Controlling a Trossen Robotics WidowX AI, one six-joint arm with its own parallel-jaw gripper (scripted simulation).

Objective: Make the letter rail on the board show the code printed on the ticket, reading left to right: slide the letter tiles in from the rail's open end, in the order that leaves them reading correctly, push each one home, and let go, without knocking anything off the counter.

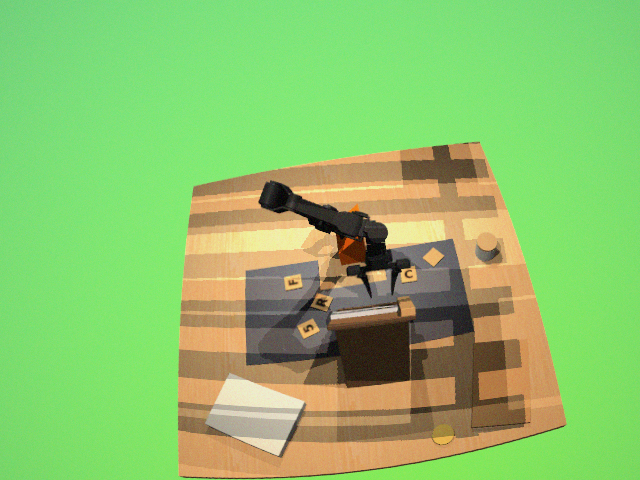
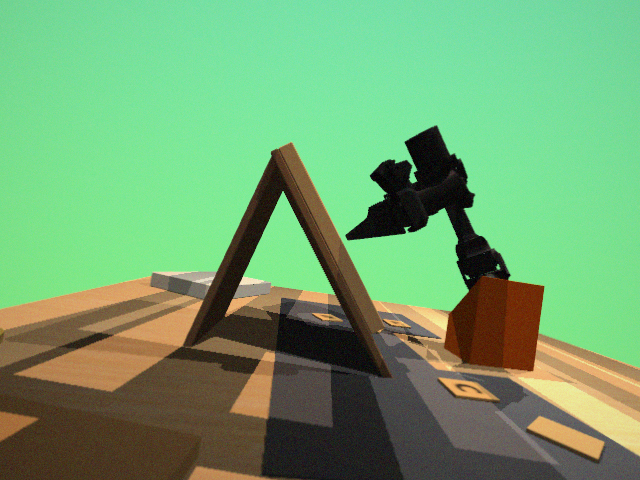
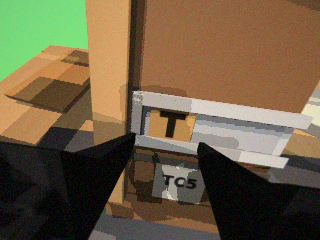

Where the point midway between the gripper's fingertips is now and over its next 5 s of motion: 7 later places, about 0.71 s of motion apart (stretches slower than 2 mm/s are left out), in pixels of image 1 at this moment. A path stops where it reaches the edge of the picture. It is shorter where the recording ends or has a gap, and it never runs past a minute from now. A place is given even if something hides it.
My gripper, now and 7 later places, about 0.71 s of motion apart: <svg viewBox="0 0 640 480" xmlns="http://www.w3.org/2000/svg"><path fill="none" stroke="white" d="M381 296L380 295L383 298L370 301L368 303L369 307L369 310L371 310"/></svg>
